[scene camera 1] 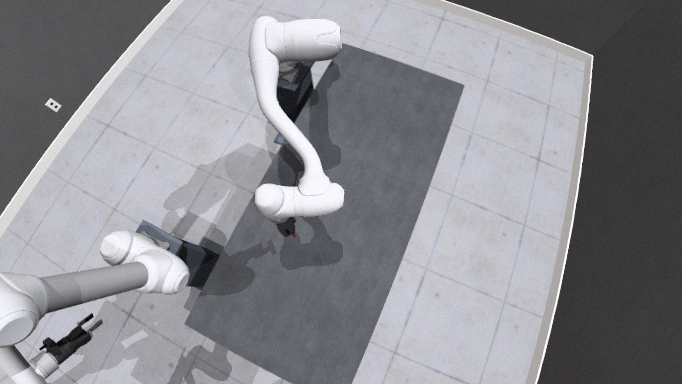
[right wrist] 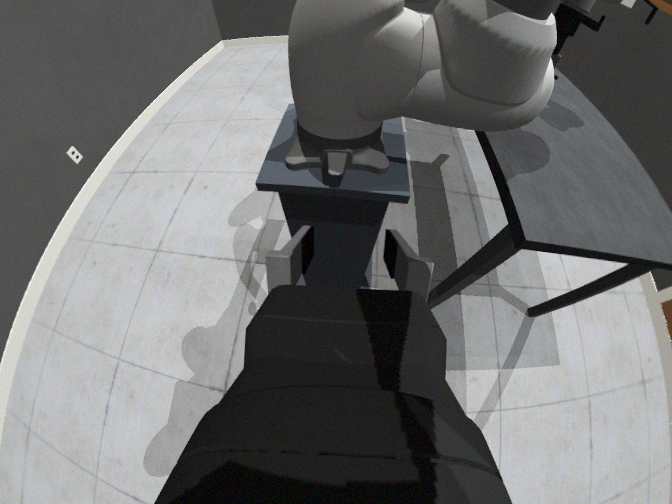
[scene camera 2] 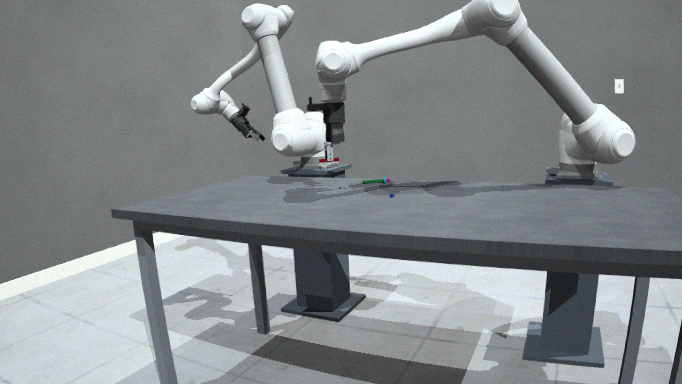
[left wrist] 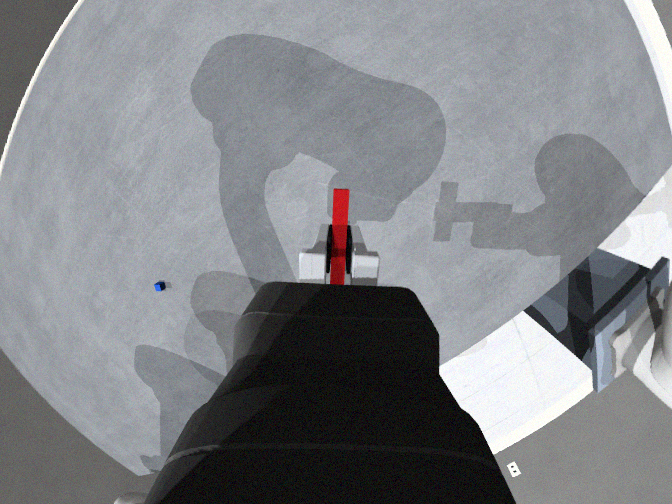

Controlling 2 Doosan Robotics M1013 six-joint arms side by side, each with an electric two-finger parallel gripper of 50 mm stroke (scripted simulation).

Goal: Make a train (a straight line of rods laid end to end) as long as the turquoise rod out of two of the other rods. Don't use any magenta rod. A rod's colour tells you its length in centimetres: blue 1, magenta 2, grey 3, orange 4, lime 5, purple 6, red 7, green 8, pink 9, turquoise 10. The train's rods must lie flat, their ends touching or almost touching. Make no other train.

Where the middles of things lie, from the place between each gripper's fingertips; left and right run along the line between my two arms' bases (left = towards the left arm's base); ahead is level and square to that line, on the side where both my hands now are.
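Labels:
My left hand (scene camera 2: 329, 160) is 20 mm above the red rod (left wrist: 341, 196). Going by its middle, the red rod is nearer to my left hand than to my right hand.
My right hand (scene camera 1: 97, 318), for its part, is 770 mm to the right of the red rod and 520 mm short of it, and it is 50 mm above the rod.

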